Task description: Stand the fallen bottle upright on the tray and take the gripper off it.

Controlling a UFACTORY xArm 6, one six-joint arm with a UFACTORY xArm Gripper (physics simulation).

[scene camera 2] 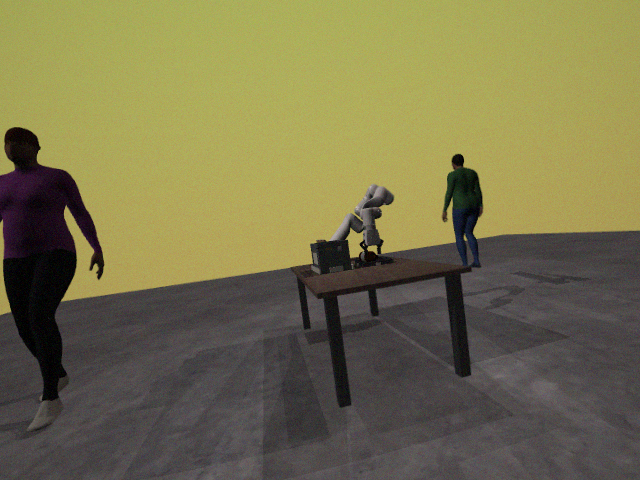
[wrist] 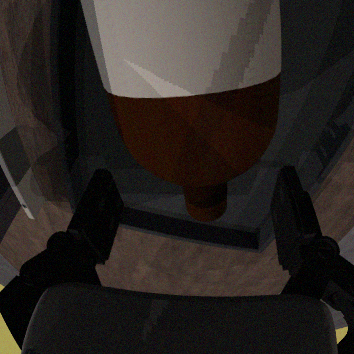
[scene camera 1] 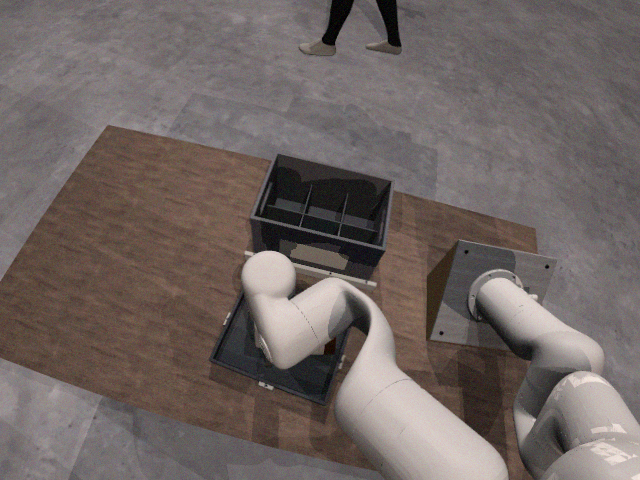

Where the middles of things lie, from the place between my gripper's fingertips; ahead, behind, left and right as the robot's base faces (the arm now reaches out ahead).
Scene:
My gripper is now 5 cm past the brown bottle [wrist: 195,98] and 1 cm above it. Also, from my hand: pale strip [scene camera 1: 302,269]: 7 cm behind, 16 cm to the right, 4 cm below.

